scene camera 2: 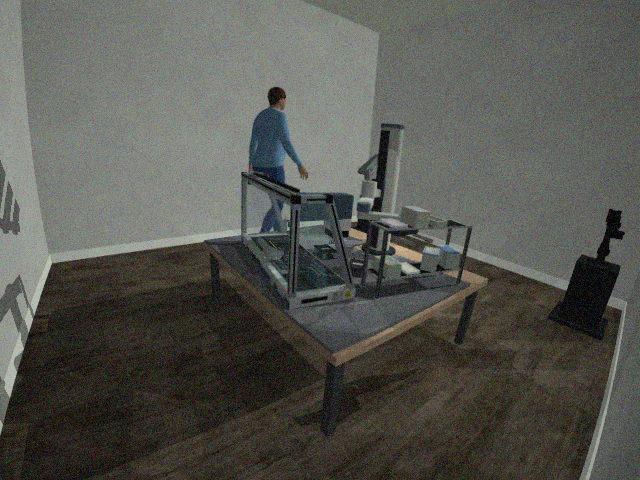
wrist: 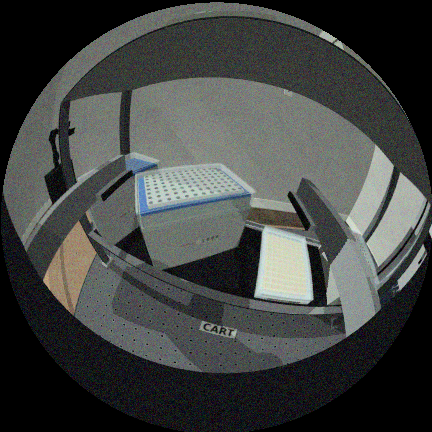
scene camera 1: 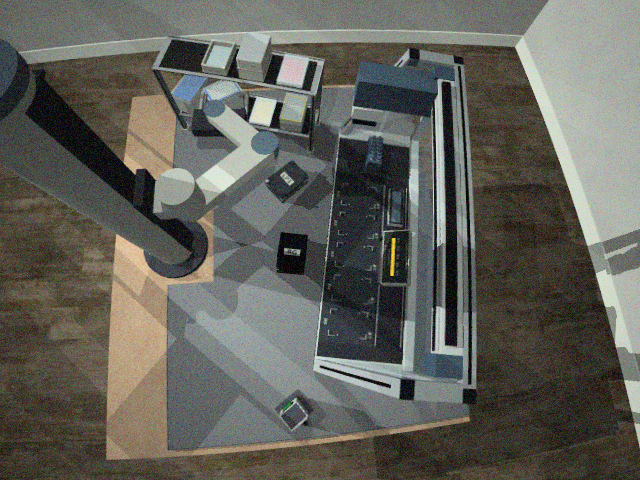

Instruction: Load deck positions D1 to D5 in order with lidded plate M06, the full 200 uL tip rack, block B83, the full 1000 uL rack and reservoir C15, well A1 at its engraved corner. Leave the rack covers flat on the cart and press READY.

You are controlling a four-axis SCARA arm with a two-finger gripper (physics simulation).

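Note:
My gripper (wrist: 208, 168) is open in the wrist view, with one finger on each side and nothing between them. A tip rack (wrist: 195, 225) (scene camera 1: 222, 91) with a blue rim, dotted top and clear edge stands on the cart's lower shelf, beyond the fingertips. Its front marking is too blurred to read. A second blue-rimmed box (wrist: 142, 165) (scene camera 1: 189, 87) stands left of it, partly behind the left finger. A pale yellow plate (wrist: 285, 265) (scene camera 1: 262, 111) lies to its right. The deck (scene camera 1: 351, 315) shows corner brackets and no labware. In scene camera 1 the arm's end hides the gripper.
The cart (scene camera 1: 180, 54) bears an open tray (scene camera 1: 219, 56), a grey box (scene camera 1: 254, 54) and a pink plate (scene camera 1: 293, 70) on top. Two dark labelled blocks (scene camera 1: 286, 180) (scene camera 1: 292, 253) lie before the deck. The deck machine's frame (scene camera 2: 293, 248) rises alongside. A person (scene camera 2: 269, 139) is beyond the table.

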